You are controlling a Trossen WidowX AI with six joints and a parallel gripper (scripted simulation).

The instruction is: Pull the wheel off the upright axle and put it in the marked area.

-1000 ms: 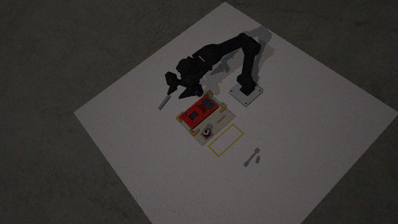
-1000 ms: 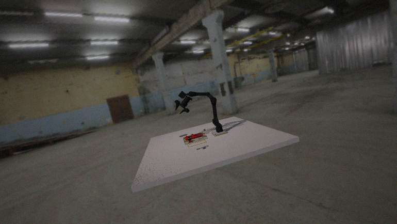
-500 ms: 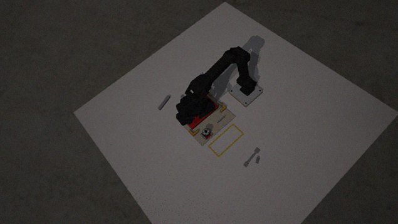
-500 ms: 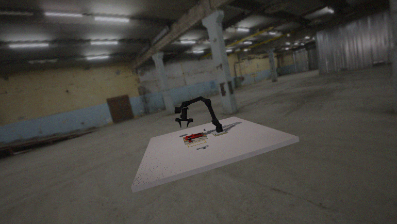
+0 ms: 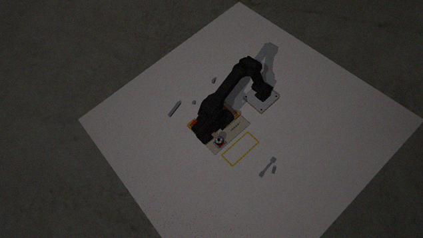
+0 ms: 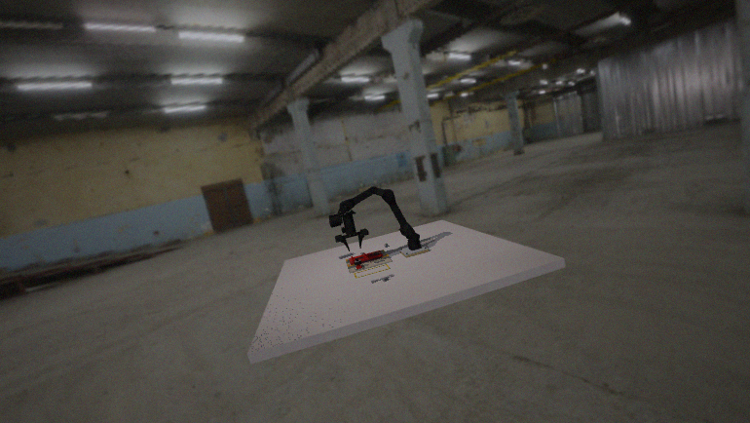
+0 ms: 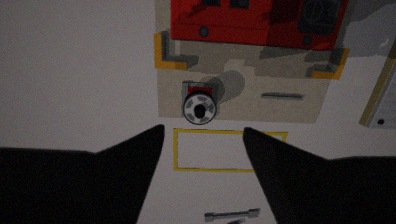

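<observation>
The wheel is 70 mm below my gripper tip and 10 mm to the left of it. Round my gripper tip: beige base plate 100 mm below, 90 mm to the right, 60 mm behind.
</observation>
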